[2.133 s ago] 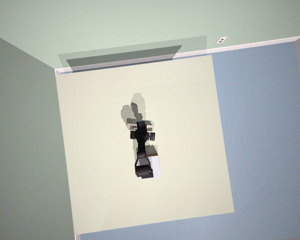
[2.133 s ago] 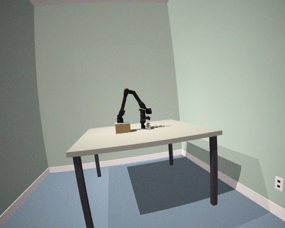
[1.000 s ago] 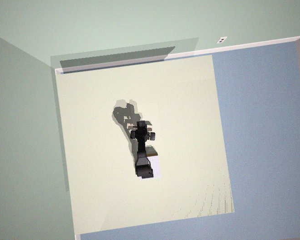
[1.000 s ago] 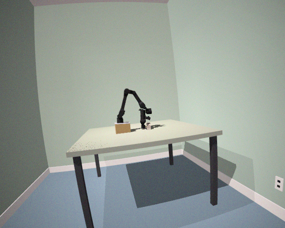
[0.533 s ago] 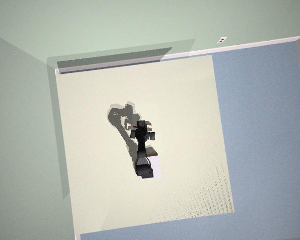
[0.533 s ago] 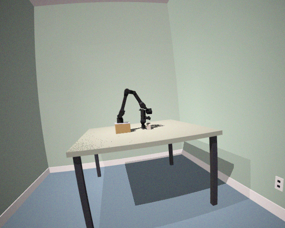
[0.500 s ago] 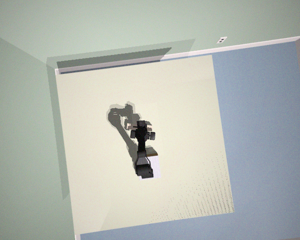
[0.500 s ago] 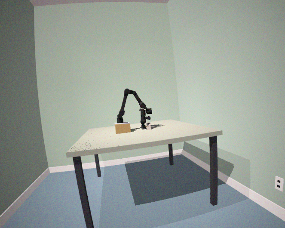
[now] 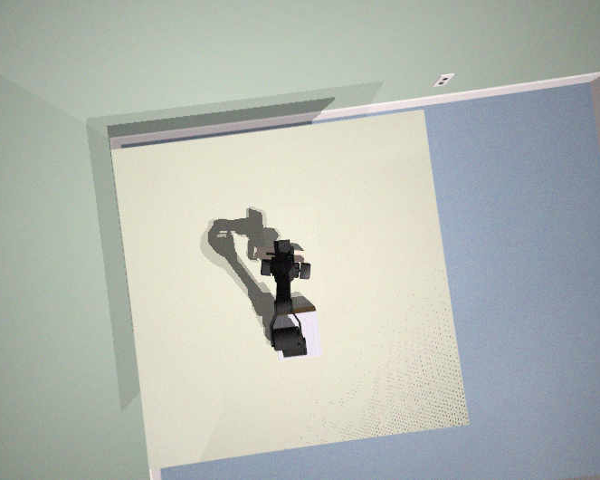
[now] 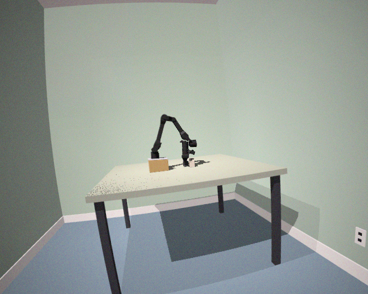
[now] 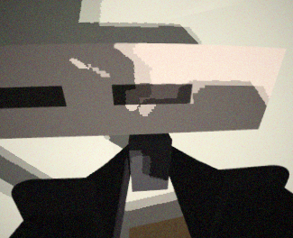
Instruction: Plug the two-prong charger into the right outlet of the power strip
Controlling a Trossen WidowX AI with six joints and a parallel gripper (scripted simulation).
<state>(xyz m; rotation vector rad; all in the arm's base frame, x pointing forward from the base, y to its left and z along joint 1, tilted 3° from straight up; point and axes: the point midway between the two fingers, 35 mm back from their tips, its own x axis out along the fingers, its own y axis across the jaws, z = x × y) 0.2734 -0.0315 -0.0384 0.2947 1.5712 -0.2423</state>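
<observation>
The dark two-prong charger lies 2 cm ahead of my gripper tip, 1 cm to the right of it and 1 cm above it.
</observation>
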